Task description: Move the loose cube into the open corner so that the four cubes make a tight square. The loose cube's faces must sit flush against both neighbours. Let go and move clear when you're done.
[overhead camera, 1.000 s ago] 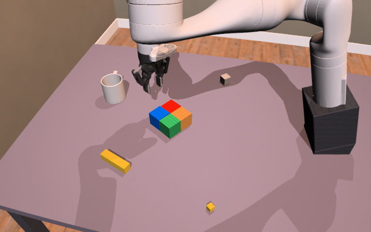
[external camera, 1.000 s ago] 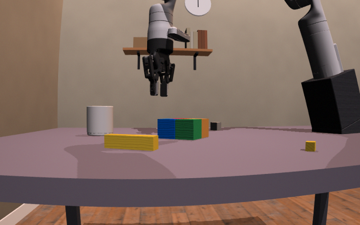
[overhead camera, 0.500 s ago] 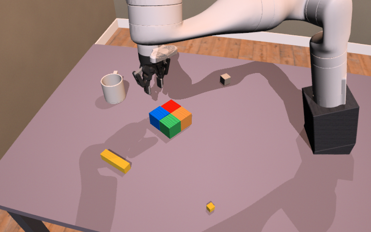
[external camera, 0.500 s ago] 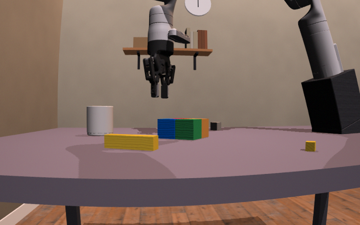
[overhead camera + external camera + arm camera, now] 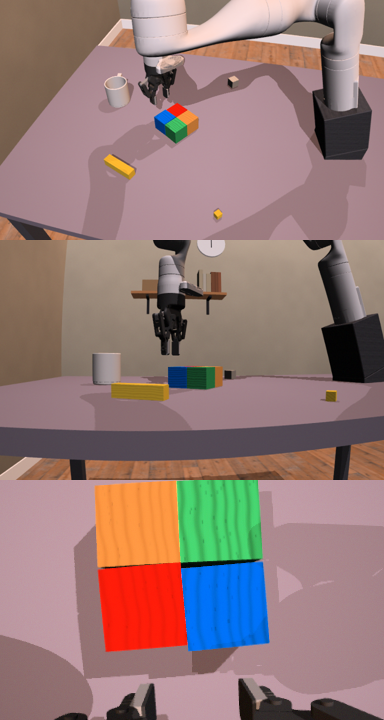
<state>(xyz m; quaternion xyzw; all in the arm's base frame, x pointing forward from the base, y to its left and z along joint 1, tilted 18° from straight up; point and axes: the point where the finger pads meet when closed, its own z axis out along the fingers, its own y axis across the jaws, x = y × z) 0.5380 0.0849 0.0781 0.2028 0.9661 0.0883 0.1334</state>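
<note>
The blue cube is 70 mm below my hand, 40 mm to the left of it and 30 mm behind it. The rest, counted from my hand: orange cube: 100 mm behind, 70 mm below, 10 mm to the left; then green cube: 80 mm behind, 70 mm below, 60 mm to the left; then red cube: 70 mm below, 60 mm behind, 10 mm to the right.
</note>
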